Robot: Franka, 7 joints.
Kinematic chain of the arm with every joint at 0, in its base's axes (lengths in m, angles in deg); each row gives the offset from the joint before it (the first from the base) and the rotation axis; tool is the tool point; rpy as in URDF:
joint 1: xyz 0 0 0.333 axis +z
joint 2: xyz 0 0 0 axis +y
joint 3: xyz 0 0 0.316 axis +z
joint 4: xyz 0.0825 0 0 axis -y
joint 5: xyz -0.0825 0 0.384 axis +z
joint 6: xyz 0 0 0 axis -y
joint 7: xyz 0.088 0 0 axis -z
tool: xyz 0 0 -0.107 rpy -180 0 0
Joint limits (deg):
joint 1: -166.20..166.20
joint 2: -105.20..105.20
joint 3: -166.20..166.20
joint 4: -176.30..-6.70
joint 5: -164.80..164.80
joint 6: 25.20..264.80
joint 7: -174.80..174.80
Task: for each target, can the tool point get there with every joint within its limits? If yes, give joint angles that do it. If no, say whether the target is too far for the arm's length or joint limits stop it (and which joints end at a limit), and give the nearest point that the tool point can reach.
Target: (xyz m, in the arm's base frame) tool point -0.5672 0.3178 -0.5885
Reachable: no: too far | nearest point -0.4489 0.2515 -0.3078 | short by 0.312 m
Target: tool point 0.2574 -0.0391 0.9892
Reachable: yes | joints -131.55 -42.74 38.32 -81.56 17.27 242.28 -0.18
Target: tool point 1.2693 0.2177 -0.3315
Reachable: no: too far | nearest point 0.7514 0.1289 -0.0604 | short by 0.591 m
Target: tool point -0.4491 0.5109 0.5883
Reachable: yes | joints -23.53 -56.36 139.88 -44.33 -93.78 50.16 -105.03
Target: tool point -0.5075 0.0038 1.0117
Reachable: yes | joints -0.39 -49.67 11.87 -28.28 29.20 175.33 50.67
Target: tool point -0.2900 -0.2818 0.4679
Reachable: yes | joints -131.23 -27.20 -3.32 -140.87 -7.57 114.83 95.65
